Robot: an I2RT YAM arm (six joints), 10 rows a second.
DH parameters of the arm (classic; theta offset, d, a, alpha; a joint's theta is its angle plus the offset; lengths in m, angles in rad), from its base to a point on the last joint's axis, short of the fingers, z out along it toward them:
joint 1: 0 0.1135 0.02 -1.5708
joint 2: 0 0 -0.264 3.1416
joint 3: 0.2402 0 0.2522 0
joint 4: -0.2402 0 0.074 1.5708
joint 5: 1.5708 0 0 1.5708
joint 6: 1.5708 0.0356 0 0
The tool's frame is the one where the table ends.
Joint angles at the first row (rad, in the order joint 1, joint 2, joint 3, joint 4, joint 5, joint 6):
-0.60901, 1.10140, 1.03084, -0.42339, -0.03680, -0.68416
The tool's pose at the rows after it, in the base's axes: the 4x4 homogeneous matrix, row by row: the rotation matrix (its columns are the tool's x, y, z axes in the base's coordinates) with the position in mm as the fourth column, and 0 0 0 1 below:
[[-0.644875 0.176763 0.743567 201.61], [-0.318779 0.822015 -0.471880 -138.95], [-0.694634 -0.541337 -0.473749 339.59], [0 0 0 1]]
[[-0.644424 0.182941 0.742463 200.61], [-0.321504 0.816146 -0.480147 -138.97], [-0.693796 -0.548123 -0.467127 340.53], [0 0 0 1]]
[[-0.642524 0.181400 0.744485 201.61], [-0.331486 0.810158 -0.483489 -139.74], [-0.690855 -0.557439 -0.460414 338.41], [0 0 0 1]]
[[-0.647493 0.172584 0.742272 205.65], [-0.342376 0.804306 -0.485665 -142.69], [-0.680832 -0.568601 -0.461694 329.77], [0 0 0 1]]
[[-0.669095 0.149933 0.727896 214.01], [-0.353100 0.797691 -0.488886 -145.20], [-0.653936 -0.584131 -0.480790 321.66], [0 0 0 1]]
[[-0.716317 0.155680 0.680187 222.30], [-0.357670 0.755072 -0.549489 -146.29], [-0.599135 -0.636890 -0.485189 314.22], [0 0 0 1]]
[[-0.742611 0.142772 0.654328 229.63], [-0.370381 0.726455 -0.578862 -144.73], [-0.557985 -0.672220 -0.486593 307.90], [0 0 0 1]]
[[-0.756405 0.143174 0.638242 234.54], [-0.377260 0.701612 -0.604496 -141.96], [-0.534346 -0.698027 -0.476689 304.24], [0 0 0 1]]
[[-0.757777 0.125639 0.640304 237.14], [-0.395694 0.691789 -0.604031 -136.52], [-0.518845 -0.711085 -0.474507 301.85], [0 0 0 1]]
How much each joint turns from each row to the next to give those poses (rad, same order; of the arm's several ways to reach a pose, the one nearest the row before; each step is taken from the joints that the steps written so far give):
0.00000, -0.00306, -0.00153, -0.00153, -0.00154, 0.00152
-0.00153, -0.00459, -0.00153, 0.00457, 0.00607, -0.00305
0.00000, 0.00152, -0.01071, 0.01984, 0.00157, -0.00917
0.00003, 0.01528, -0.02606, 0.03995, 0.00309, -0.01533
0.01374, 0.03521, -0.00469, 0.01844, 0.02293, -0.02146
0.02763, 0.03062, -0.00915, 0.03216, 0.10113, -0.03058
0.02758, 0.02311, -0.00922, 0.02615, 0.06296, -0.02610
0.02455, 0.01081, -0.01070, 0.02756, 0.05218, -0.01237
0.02452, -0.00150, -0.01075, 0.00929, 0.01996, -0.01230

